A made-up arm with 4 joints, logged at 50 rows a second.
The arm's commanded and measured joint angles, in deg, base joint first. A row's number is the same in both.
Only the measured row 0 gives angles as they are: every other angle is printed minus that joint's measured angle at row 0.
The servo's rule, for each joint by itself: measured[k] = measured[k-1] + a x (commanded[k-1-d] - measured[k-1]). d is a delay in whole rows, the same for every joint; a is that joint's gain. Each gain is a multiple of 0.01, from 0.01 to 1. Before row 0 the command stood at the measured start. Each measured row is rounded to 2 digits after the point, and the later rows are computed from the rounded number. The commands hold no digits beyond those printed.
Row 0, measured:
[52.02 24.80 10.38 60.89]
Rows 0 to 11, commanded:
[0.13 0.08 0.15 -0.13]
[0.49 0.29 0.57 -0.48]
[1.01 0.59 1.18 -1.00]
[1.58 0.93 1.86 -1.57]
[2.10 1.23 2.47 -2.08]
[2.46 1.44 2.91 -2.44]
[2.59 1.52 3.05 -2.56]
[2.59 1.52 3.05 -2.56]
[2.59 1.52 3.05 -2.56]
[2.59 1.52 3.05 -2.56]
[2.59 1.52 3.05 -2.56]
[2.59 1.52 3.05 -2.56]
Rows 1 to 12, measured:
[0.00 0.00 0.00 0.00]
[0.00 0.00 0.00 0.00]
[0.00 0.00 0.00 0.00]
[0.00 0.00 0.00 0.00]
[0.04 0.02 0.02 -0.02]
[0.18 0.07 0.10 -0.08]
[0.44 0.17 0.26 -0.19]
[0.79 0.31 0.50 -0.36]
[1.20 0.48 0.80 -0.57]
[1.59 0.66 1.12 -0.79]
[1.90 0.82 1.41 -1.00]
[2.11 0.95 1.66 -1.19]
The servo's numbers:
d 4
a 0.31 0.19 0.15 0.12

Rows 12 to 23, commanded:
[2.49 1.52 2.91 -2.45]
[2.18 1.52 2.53 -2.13]
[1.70 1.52 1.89 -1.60]
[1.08 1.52 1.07 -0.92]
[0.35 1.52 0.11 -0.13]
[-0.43 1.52 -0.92 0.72]
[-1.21 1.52 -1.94 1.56]
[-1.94 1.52 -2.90 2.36]
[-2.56 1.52 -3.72 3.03]
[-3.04 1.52 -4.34 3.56]
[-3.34 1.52 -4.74 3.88]
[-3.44 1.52 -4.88 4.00]
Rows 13 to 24, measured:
[2.26 1.06 1.87 -1.35]
[2.36 1.15 2.05 -1.50]
[2.43 1.22 2.20 -1.63]
[2.48 1.28 2.33 -1.74]
[2.48 1.33 2.42 -1.83]
[2.39 1.37 2.44 -1.87]
[2.18 1.40 2.36 -1.84]
[1.84 1.42 2.17 -1.73]
[1.38 1.44 1.86 -1.54]
[0.82 1.46 1.44 -1.27]
[0.19 1.47 0.93 -0.93]
[-0.47 1.48 0.36 -0.54]

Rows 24 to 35, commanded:
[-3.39 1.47 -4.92 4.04]
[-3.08 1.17 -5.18 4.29]
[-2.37 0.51 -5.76 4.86]
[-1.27 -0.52 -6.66 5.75]
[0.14 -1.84 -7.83 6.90]
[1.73 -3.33 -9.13 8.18]
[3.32 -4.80 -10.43 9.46]
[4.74 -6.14 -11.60 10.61]
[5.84 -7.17 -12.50 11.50]
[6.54 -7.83 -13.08 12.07]
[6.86 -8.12 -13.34 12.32]
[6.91 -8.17 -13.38 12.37]
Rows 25 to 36, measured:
[-1.12 1.49 -0.25 -0.11]
[-1.72 1.50 -0.86 0.33]
[-2.22 1.50 -1.44 0.76]
[-2.60 1.50 -1.96 1.15]
[-2.84 1.49 -2.40 1.50]
[-2.91 1.43 -2.82 1.83]
[-2.74 1.26 -3.26 2.19]
[-2.28 0.92 -3.77 2.62]
[-1.53 0.40 -4.38 3.13]
[-0.52 -0.31 -5.09 3.74]
[0.67 -1.16 -5.89 4.43]
[1.93 -2.11 -6.75 5.17]

